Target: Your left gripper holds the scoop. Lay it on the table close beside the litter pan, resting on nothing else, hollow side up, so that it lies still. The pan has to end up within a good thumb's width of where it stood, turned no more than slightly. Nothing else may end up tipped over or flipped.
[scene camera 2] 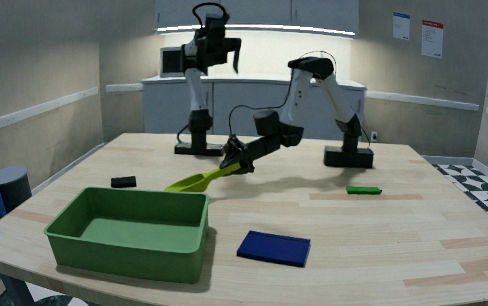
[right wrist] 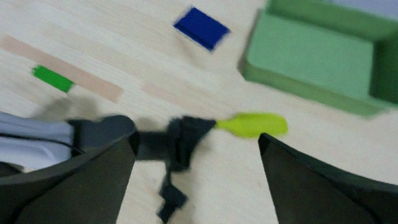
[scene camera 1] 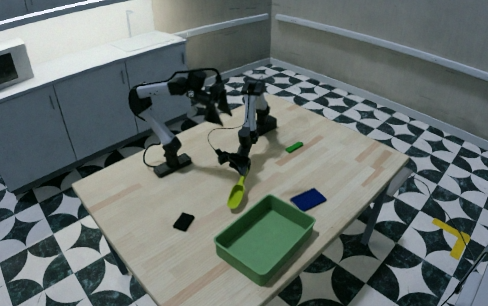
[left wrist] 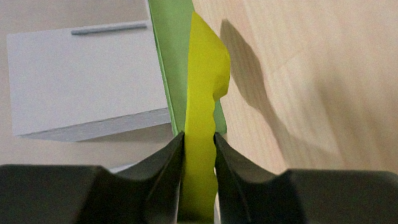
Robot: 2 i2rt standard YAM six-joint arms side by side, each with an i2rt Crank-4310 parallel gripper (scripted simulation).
Labels:
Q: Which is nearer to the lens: the yellow-green scoop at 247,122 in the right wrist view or the green litter pan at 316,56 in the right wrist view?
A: The yellow-green scoop.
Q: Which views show my right gripper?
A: Scene camera 2, the right wrist view and scene camera 1 only.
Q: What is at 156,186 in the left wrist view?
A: My left gripper.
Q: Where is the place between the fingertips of my right gripper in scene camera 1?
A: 227,121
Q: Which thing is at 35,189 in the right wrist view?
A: My right gripper.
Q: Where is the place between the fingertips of my left gripper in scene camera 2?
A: At 220,172

